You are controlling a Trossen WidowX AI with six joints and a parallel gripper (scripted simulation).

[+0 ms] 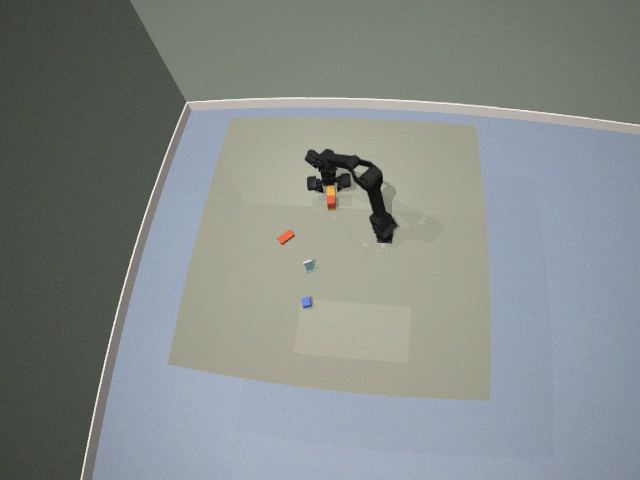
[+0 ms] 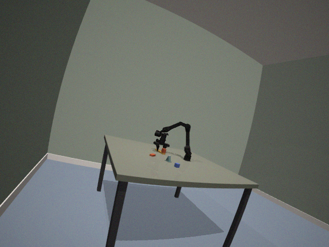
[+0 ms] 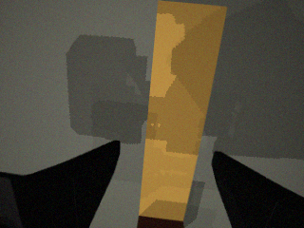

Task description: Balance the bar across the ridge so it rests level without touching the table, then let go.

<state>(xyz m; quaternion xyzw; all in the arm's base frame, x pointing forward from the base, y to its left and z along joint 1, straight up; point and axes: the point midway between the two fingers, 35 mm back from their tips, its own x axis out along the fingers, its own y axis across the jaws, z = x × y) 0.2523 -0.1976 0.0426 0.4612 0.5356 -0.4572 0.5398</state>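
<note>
Now: gripper tip 24 cm to the right of the flat orange-red piece and 17 cm short of it. From my gripper tip the other things lie so: blue cube (52 cm to the left, 4 cm ahead, 1 cm above).
</note>
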